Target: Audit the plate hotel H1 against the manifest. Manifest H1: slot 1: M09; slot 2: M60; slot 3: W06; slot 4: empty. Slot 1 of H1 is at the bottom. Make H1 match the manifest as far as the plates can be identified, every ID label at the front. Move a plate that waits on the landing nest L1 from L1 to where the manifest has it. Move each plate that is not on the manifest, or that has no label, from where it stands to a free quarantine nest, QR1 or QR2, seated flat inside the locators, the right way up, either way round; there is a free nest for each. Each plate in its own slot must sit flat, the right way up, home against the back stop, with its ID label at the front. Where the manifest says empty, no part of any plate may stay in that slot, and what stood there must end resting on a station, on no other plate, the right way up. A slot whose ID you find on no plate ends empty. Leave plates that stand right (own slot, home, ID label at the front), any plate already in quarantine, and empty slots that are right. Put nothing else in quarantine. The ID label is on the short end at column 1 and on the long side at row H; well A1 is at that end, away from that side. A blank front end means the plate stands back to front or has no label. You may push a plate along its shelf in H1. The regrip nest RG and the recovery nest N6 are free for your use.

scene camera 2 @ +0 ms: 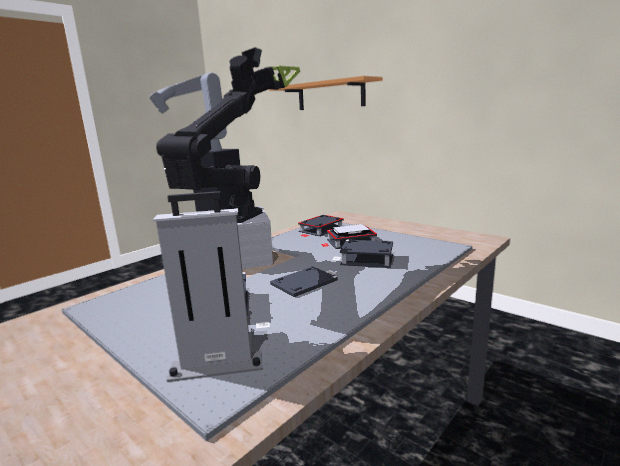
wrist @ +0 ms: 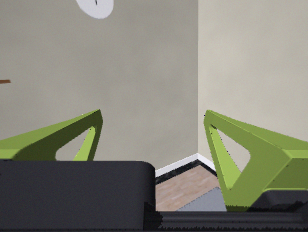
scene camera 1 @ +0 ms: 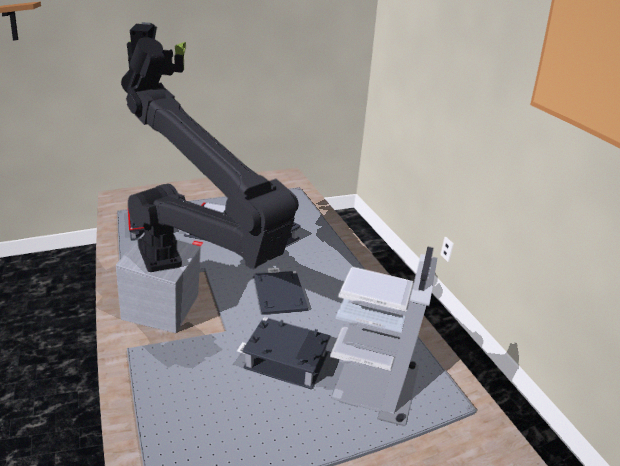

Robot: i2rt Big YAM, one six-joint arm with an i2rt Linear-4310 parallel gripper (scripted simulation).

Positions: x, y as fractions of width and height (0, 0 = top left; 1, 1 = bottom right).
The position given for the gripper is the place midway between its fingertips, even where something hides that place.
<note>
In view: the gripper (wrist: 0.50, 0.50), a clear plate (scene camera 1: 0.56, 0.67), a hotel back panel (scene camera 2: 0.34, 0.71) and a shelf (scene camera 1: 0.57, 0.72).
The hotel back panel is seen too in scene camera 1 (scene camera 1: 0.67, 0.67). Scene camera 2 does not show the clear plate, which is hidden by the hotel back panel. The wrist view misses the clear plate: it is out of frame.
</note>
